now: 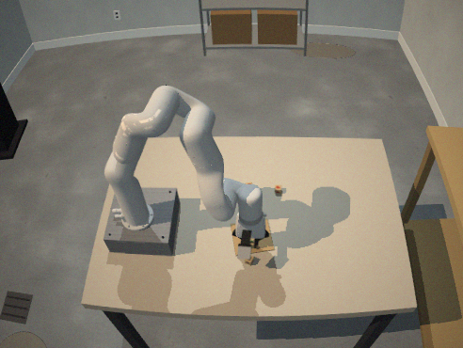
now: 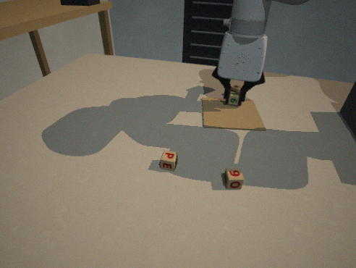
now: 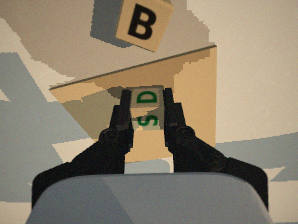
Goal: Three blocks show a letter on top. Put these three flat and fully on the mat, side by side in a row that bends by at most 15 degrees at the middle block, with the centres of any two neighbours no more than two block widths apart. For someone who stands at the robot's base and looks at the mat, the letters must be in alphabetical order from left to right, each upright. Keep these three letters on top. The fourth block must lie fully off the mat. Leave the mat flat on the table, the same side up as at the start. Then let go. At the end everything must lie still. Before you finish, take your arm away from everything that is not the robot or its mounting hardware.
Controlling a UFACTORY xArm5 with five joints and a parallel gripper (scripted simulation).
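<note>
My hand is 10 mm above the green-marked block. Also, from my hand: tan mat: 40 mm to the left, 30 mm below, 10 mm ahead; then red-marked block: 270 mm to the left, 20 mm below, 10 mm ahead.
</note>
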